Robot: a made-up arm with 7 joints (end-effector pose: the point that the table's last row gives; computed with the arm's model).
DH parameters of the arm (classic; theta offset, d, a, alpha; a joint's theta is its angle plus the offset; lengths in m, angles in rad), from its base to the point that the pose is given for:
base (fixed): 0 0.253 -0.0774 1.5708
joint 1: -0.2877 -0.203 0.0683 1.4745
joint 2: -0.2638 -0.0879 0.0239 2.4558
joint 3: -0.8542 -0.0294 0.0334 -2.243
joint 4: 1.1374 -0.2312 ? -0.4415
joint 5: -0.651 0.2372 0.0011 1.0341
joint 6: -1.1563 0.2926 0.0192 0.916
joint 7: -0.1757 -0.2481 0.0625 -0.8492
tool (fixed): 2.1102 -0.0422 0 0
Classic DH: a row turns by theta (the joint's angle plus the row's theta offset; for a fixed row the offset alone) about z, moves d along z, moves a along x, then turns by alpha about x.
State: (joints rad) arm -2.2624 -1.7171 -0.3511 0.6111 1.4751 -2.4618 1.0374
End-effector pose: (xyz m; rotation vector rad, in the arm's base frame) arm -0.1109 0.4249 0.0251 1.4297 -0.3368 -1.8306
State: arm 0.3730 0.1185 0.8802 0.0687 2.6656 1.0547 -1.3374
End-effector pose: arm -0.1746 0.2422 0.1669 -0.8378 -1.2326 2.7403
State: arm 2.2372 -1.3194 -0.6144 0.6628 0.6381 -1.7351 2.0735
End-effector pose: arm -0.4004 0.2814 0.4157 -0.7110 1.1227 -0.7942
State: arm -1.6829 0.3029 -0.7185 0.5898 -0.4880 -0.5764 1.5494
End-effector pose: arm 0.0649 0.0553 -0.0968 0.2760 -2.0675 -0.4761
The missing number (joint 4, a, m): -0.1043
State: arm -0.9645 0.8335 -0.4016 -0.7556 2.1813 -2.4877 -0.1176
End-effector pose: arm 0.1069 0.1391 0.2030 1.4634 -0.5242 0.3169
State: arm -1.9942 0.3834 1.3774 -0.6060 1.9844 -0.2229 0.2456
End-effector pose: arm -0.0669 -0.0878 0.0859 0.8189 -1.1501 -0.7725
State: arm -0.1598 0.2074 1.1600 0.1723 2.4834 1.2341 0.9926
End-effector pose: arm -0.3062 0.1793 0.2857 1.6091 1.7373 -0.4636
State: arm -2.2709 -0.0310 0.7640 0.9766 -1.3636 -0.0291 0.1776
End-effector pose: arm -0.2705 0.4714 0.1210 -0.7440 -1.4611 -2.1739
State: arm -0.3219 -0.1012 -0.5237 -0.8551 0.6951 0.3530 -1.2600
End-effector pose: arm -0.0116 0.0525 0.1205 -1.0772 0.6383 -0.9614
